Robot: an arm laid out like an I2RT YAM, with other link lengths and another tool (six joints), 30 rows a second.
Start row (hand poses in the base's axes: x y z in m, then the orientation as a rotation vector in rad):
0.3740 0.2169 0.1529 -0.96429 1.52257 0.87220
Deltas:
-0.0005 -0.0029 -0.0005 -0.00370 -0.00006 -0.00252
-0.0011 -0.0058 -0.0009 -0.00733 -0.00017 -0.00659
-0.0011 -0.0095 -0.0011 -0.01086 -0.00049 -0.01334
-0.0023 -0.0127 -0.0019 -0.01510 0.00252 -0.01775
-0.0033 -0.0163 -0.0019 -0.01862 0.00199 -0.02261
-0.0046 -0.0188 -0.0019 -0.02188 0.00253 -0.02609
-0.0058 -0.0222 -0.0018 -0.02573 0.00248 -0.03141
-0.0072 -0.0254 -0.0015 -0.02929 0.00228 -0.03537
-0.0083 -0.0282 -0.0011 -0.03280 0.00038 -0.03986
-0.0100 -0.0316 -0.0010 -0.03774 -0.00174 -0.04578
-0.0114 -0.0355 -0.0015 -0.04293 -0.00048 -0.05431
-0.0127 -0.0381 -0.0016 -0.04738 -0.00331 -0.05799
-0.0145 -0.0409 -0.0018 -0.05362 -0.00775 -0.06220
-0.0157 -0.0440 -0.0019 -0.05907 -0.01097 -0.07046
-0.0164 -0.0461 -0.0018 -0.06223 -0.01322 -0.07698
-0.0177 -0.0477 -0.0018 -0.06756 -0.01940 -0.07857
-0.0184 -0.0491 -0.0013 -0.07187 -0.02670 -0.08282
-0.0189 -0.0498 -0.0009 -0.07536 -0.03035 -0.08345
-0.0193 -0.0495 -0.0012 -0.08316 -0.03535 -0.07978
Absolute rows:
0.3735 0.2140 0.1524 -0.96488 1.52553 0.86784
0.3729 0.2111 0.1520 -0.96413 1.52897 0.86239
0.3729 0.2074 0.1518 -0.96112 1.53312 0.85497
0.3717 0.2042 0.1510 -0.95956 1.53965 0.85071
0.3707 0.2006 0.1510 -0.95818 1.54292 0.84451
0.3694 0.1981 0.1510 -0.95744 1.54645 0.84010
0.3682 0.1947 0.1511 -0.95574 1.55045 0.83362
0.3668 0.1915 0.1514 -0.95503 1.55367 0.82821
0.3657 0.1887 0.1518 -0.95435 1.55559 0.82144
0.3640 0.1853 0.1519 -0.95354 1.55860 0.81253
0.3626 0.1814 0.1514 -0.94967 1.56552 0.80358
0.3613 0.1788 0.1513 -0.95060 1.56685 0.79617
0.3595 0.1760 0.1511 -0.95285 1.56796 0.78618
0.3583 0.1729 0.1510 -0.95071 1.57103 0.77458
0.3576 0.1708 0.1511 -0.94812 1.57304 0.76639
0.3563 0.1692 0.1511 -0.95242 1.57121 0.75788
0.3556 0.1678 0.1516 -0.95407 1.56873 0.74754
0.3551 0.1671 0.1520 -0.95710 1.56772 0.74249
0.3547 0.1674 0.1517 -0.96721 1.56644 0.73665

